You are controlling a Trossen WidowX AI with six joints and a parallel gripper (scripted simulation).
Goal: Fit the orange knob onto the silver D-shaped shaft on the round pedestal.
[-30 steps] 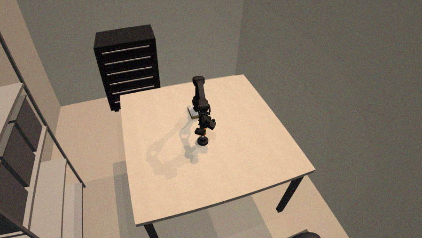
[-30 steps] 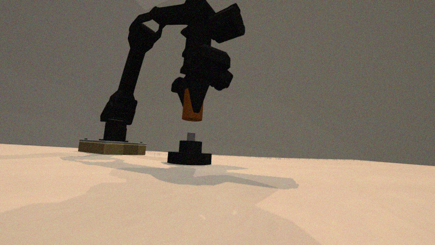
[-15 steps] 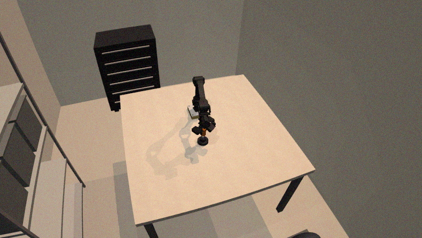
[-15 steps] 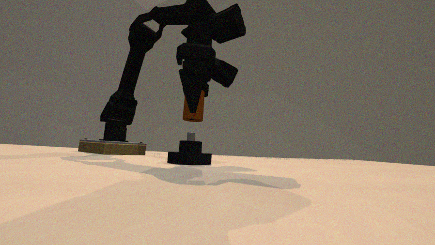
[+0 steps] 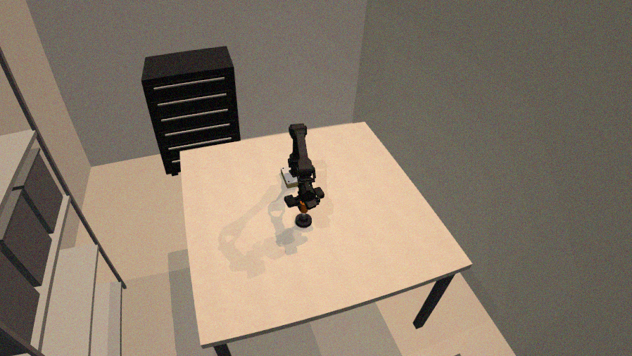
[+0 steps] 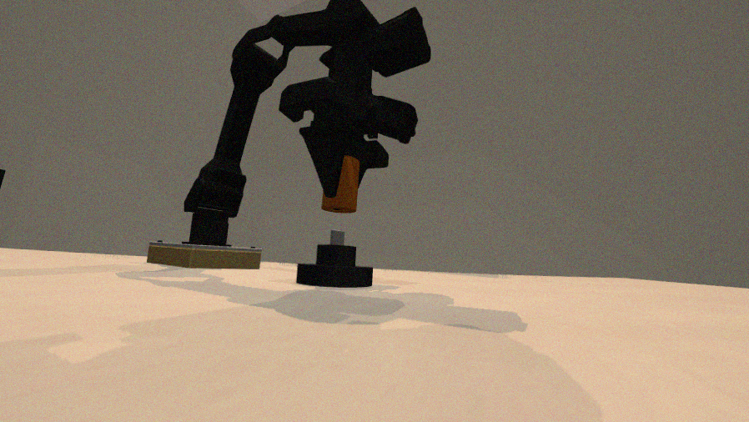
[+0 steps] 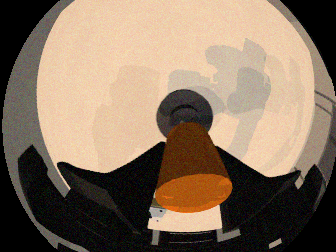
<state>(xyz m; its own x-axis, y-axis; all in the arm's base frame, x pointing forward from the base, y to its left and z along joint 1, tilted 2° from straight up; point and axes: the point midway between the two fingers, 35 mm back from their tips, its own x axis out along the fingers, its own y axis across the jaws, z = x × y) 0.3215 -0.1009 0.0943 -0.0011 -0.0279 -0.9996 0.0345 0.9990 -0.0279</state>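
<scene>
Now: gripper tip 3 cm below the orange knob. Also, from my gripper tip: black round pedestal 6 cm below.
</scene>
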